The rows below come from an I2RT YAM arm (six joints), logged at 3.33 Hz.
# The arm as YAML. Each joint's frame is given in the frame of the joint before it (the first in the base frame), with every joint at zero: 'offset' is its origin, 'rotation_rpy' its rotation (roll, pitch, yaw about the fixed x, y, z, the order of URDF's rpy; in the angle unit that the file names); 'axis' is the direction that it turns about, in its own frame. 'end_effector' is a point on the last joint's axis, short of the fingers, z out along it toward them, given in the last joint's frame.
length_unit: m
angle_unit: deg
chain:
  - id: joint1
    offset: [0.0, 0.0, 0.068]
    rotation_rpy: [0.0, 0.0, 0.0]
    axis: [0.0, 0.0, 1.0]
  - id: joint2
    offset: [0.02, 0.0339, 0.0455]
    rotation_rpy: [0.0, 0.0, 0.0]
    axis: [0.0, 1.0, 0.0]
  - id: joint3
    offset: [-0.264, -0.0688, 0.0]
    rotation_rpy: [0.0, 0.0, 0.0]
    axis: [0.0, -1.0, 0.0]
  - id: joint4
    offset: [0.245, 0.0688, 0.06]
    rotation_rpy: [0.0, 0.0, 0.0]
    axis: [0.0, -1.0, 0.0]
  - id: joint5
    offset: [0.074, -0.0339, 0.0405]
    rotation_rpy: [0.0, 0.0, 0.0]
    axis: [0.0, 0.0, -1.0]
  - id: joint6
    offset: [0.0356, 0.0, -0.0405]
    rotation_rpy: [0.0, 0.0, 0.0]
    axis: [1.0, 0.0, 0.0]
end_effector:
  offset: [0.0, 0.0, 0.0]
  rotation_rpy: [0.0, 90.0, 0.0]
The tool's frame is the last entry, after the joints.
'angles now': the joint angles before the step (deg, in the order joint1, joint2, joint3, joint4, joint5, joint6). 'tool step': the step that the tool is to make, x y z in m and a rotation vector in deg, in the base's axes. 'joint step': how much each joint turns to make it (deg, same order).
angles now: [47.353 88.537 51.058 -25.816 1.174 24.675]
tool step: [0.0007 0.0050 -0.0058 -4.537 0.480 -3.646]
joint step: [1.081 2.652 1.938 -3.164 4.419 3.170]
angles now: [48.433 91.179 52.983 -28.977 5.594 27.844]
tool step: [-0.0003 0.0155 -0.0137 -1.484 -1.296 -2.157]
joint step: [2.351 4.099 0.975 2.392 3.525 3.449]
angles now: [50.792 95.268 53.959 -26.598 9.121 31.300]
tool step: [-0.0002 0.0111 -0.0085 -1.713 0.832 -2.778]
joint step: [1.506 3.436 2.135 -1.245 1.910 3.917]
